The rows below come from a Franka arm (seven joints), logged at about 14 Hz.
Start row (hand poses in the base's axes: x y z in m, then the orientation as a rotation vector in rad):
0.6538 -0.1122 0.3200 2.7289 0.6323 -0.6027
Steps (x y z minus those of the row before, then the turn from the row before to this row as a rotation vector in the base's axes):
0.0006 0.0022 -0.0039 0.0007 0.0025 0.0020
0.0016 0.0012 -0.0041 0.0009 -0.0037 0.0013
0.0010 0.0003 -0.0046 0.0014 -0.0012 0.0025
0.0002 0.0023 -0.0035 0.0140 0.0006 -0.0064
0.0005 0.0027 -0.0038 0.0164 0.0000 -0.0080
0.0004 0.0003 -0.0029 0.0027 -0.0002 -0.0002
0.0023 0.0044 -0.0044 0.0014 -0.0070 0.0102
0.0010 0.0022 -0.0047 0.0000 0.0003 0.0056
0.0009 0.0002 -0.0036 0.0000 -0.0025 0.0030
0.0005 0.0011 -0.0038 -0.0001 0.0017 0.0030
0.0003 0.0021 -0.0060 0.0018 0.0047 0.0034
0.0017 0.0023 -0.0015 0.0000 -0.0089 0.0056
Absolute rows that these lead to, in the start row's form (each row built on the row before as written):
0.6544 -0.1100 0.3161 2.7283 0.6359 -0.6056
0.6560 -0.1088 0.3120 2.7290 0.6372 -0.6000
0.6570 -0.1085 0.3074 2.7293 0.6409 -0.5975
0.6572 -0.1062 0.3039 2.7452 0.6391 -0.5976
0.6577 -0.1035 0.3001 2.7642 0.6361 -0.5968
0.6581 -0.1032 0.2972 2.7668 0.6371 -0.5961
0.6604 -0.0988 0.2928 2.7640 0.6500 -0.5838
0.6614 -0.0966 0.2881 2.7613 0.6576 -0.5830
0.6623 -0.0964 0.2845 2.7601 0.6611 -0.5788
0.6628 -0.0953 0.2807 2.7584 0.6655 -0.5806
0.6631 -0.0932 0.2747 2.7579 0.6720 -0.5862
0.6648 -0.0909 0.2732 2.7561 0.6775 -0.5724

